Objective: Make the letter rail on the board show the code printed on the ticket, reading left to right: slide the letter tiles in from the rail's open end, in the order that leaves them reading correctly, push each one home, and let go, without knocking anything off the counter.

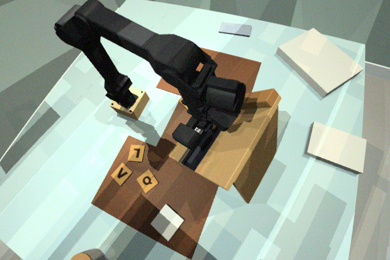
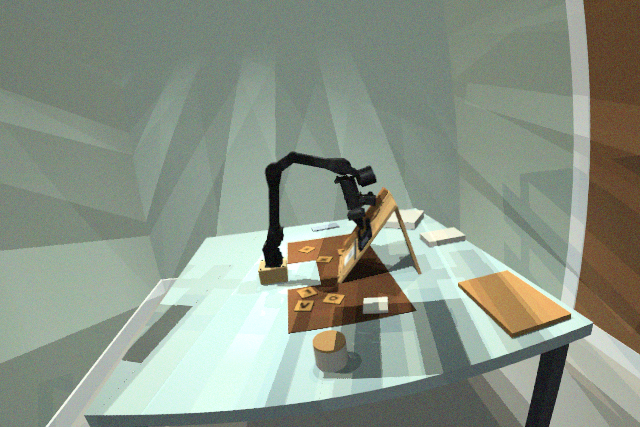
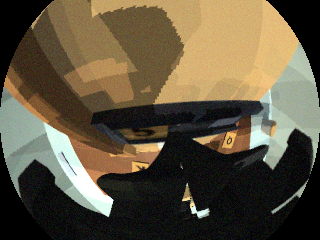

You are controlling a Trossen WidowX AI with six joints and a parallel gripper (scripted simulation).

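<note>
Right now the s tile is 10 mm ahead of my gripper tip, 30 mm to the left of it and 10 mm below it. Also, from my gripper tip: white ticket 60 mm behind, 10 mm to the right, 90 mm below; then brown mat 150 mm behind, 10 mm to the left, 160 mm below; then k tile 170 mm behind, 110 mm to the left, 160 mm below.
</note>
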